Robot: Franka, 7 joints.
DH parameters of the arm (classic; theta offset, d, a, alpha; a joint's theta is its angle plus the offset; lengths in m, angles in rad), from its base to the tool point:
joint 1: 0 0.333 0 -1.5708
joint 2: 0 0 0 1.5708
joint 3: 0 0.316 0.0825 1.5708
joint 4: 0 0 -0.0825 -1.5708
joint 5: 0 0.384 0 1.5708
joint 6: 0 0 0.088 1.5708
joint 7: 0 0.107 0 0
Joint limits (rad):
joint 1: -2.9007..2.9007
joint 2: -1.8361..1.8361
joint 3: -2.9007..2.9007
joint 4: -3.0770..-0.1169
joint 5: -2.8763..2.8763
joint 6: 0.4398..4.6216
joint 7: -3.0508..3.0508
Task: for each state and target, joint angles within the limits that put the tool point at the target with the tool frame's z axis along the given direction. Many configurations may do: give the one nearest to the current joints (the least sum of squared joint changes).
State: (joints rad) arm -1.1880 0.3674 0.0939 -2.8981 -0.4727 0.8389 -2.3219
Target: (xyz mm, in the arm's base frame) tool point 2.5 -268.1 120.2 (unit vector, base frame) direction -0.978 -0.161 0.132
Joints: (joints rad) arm -1.2477 0.4594 0.1046 -2.7256 -1.3084 1.4042 -2.3219
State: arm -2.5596 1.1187 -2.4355 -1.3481 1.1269 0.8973 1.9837
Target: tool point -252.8 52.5 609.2 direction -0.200 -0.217 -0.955
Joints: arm -2.1938 1.5701 -2.7266 -2.2531 0.9244 0.5513 1.9837
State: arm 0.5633 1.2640 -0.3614 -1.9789 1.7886 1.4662 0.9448
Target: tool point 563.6 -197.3 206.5 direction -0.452 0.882 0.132
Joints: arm -0.1267 1.0866 -0.6173 -1.2476 1.2213 0.4977 0.9448
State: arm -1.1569 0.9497 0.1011 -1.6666 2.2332 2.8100 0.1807
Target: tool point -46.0 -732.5 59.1 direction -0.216 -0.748 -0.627
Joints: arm -1.2661 1.4350 -0.4137 -0.9398 1.8779 3.2563 0.1807
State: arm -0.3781 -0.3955 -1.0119 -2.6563 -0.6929 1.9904 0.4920
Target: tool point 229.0 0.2 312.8 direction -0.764 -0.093 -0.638
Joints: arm 0.3798 -0.5441 -0.3601 -2.8262 -0.1589 1.4208 0.4920
